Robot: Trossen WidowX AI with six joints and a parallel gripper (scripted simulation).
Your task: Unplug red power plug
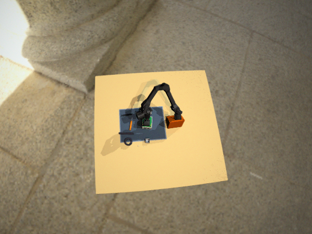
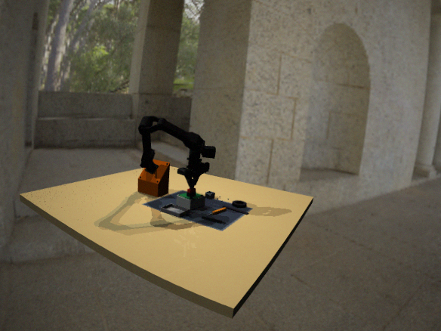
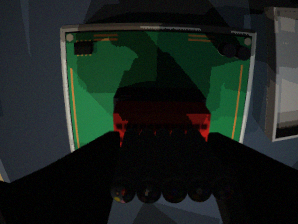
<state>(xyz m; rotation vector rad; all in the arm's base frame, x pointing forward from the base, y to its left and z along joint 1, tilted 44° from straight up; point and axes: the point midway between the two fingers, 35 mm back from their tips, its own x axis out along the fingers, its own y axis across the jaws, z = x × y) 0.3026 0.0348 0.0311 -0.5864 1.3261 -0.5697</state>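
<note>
The red power plug is 20 mm below my gripper tip. From my gripper tip the other things lie so: blue mat 50 mm ahead, 10 mm to the left, 100 mm below; black bar 210 mm ahead, 110 mm to the left, 100 mm below.
</note>
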